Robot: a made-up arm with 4 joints.
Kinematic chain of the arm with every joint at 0, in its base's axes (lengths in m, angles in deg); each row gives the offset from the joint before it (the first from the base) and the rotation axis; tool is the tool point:
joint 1: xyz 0 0 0.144 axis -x
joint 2: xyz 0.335 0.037 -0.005 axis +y
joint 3: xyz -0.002 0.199 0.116 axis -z
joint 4: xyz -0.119 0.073 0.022 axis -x
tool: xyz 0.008 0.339 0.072
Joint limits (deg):
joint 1: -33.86..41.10
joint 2: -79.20..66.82
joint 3: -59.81..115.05
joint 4: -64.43..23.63
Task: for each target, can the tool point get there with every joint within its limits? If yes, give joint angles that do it. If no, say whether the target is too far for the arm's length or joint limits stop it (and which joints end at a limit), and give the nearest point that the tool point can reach.
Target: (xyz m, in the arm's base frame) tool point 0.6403 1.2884 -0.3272
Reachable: no: too far | nearest point 0.4881 0.6391 -0.0897 | short by 0.708 m
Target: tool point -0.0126 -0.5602 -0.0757
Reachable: no: joint limits stop it (at a limit: joint 1, joint 2, joint 3) | nearest point -0.0476 0.0378 -0.3083 | short by 0.643 m
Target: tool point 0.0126 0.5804 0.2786
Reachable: yes | joints 7.88 -26.36 -13.35 -23.34
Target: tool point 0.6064 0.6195 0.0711
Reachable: yes | joints 35.10 52.61 7.12 -36.81
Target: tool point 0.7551 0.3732 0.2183
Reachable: yes | joints -2.57 7.59 85.97 15.39
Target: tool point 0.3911 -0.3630 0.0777
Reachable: no: joint limits stop it (at a limit: joint 1, joint 2, joint 3, joint 4) | nearest point 0.5624 -0.1166 -0.2360 | short by 0.434 m
